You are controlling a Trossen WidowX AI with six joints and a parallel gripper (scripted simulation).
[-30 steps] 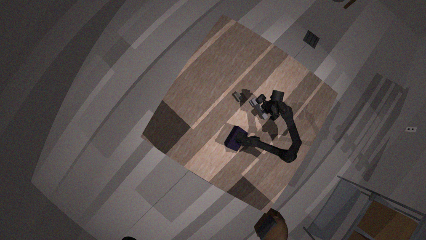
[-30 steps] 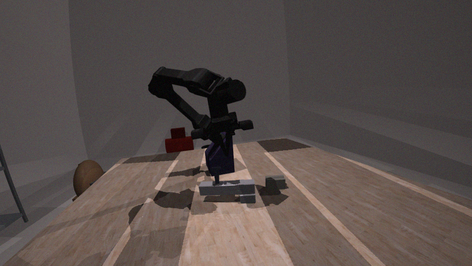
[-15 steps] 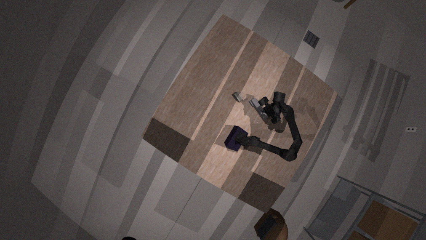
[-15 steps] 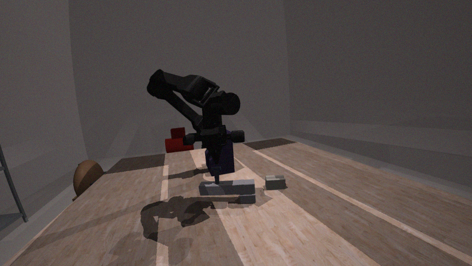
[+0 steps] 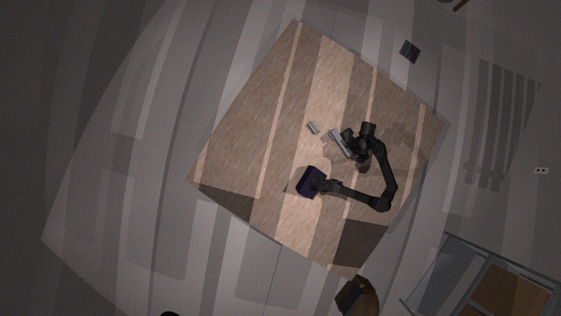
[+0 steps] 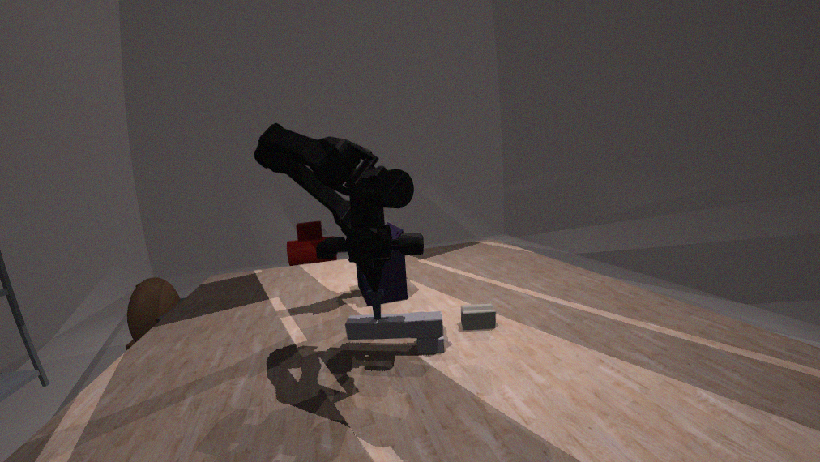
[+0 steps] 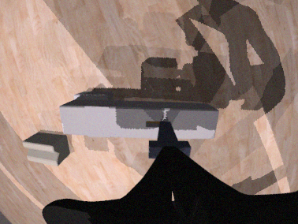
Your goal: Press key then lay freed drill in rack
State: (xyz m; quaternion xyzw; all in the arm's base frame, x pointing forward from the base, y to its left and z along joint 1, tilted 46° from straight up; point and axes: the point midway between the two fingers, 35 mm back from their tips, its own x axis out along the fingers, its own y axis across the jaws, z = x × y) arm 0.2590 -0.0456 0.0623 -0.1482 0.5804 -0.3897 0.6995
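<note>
Right now my gripper tip is 2 cm short of the drill, 5 cm to the right of it and 7 cm above it. Also, from my gripper tip: rack (22 cm to the left, 10 cm below); then long grey housing (1 cm ahead, 3 cm to the left, 8 cm below); then small blue key (3 cm below).
</note>
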